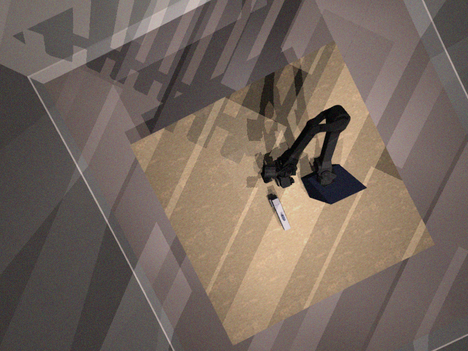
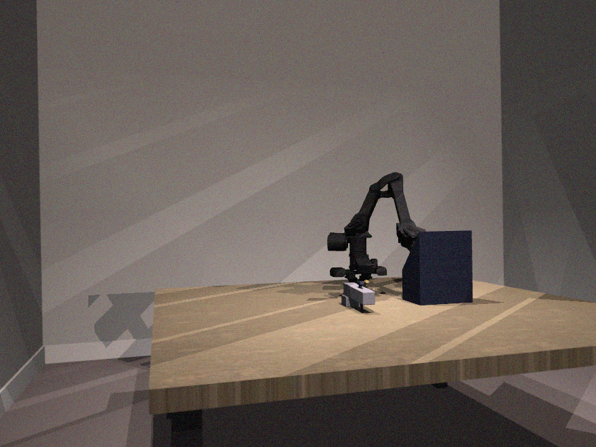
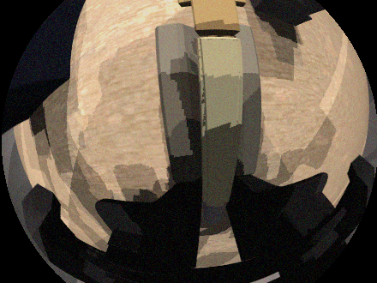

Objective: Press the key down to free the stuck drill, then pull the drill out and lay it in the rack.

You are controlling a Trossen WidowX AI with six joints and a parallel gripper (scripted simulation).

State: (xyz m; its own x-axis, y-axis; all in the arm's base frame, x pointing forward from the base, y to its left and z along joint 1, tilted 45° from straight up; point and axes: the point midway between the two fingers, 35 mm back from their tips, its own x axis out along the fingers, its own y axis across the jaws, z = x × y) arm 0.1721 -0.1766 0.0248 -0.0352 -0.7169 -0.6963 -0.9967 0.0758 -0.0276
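My gripper tip is now 4 cm to the right of the drill and 5 cm below it. Also, from my gripper tip: thin dark stub (9 cm ahead, 24 cm to the left, 5 cm above); then small grey rack (5 cm to the left, 2 cm above); then light grey block (9 cm ahead, 21 cm to the left, 4 cm above).
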